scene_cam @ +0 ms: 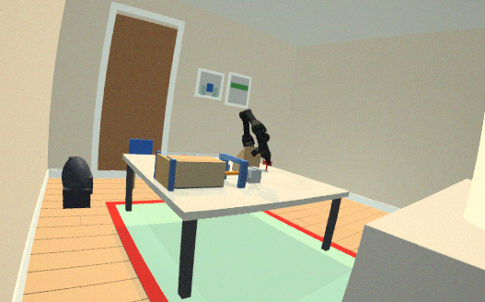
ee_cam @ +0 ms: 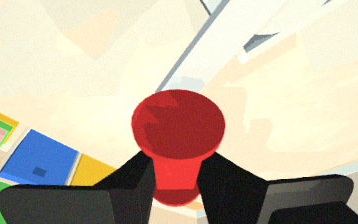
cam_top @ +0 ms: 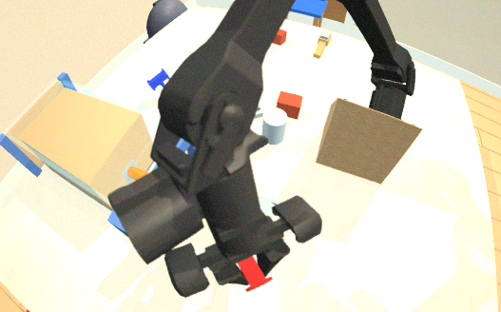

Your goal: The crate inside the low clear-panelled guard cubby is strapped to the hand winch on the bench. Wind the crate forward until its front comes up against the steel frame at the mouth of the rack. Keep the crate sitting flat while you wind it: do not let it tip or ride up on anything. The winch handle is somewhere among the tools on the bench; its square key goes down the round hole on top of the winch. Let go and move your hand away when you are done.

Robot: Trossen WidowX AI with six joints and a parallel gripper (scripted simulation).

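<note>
Now: the winch handle 2 cm ahead of my gripper tip, 5 cm to the right of it and 3 cm below it. Also, from my gripper tip: grey winch: 2 cm ahead, 12 cm to the right, 10 cm below; then blue steel frame: 19 cm ahead, 12 cm to the right, 3 cm below; then red spool-shaped grip: 1 cm ahead, 1 cm to the right.
</note>
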